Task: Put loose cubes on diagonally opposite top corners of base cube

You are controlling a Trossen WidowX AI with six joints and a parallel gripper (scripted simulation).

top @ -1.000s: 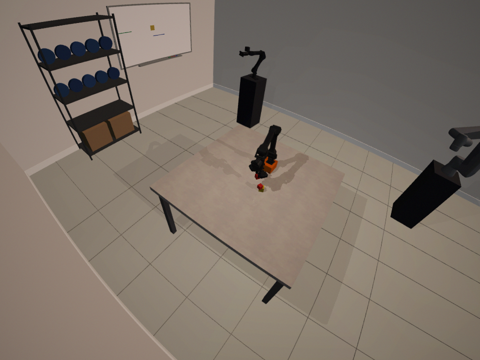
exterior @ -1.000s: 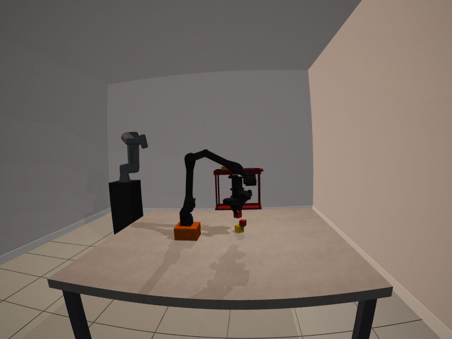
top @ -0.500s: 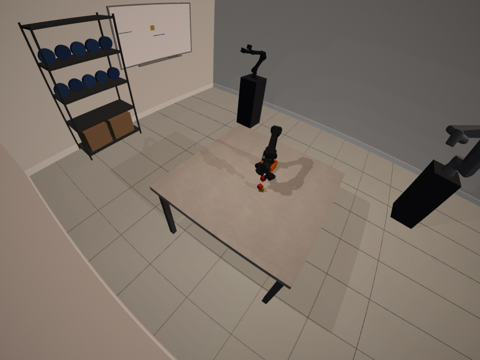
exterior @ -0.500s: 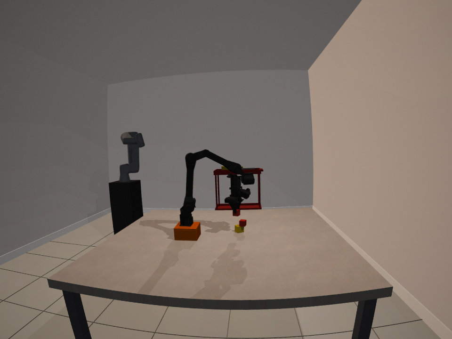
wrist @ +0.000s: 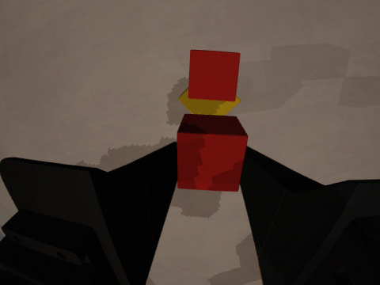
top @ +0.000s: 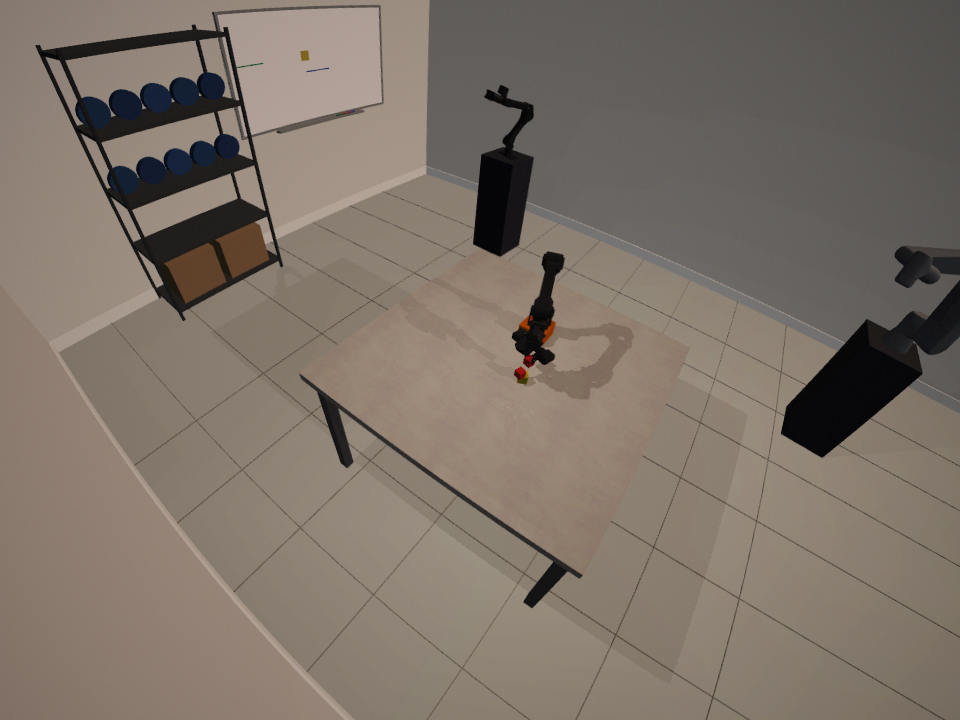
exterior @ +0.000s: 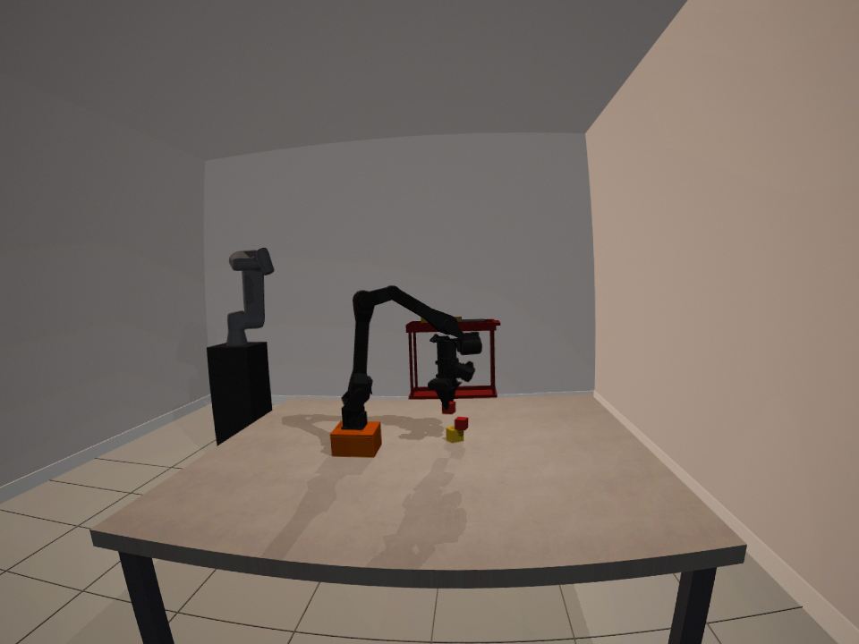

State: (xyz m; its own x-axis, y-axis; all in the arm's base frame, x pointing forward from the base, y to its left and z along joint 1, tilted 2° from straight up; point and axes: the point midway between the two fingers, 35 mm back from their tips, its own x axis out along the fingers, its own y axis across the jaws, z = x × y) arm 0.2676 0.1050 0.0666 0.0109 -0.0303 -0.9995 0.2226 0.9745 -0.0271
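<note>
The yellow base cube lies 20 mm ahead of my gripper tip and 80 mm below it.
</note>
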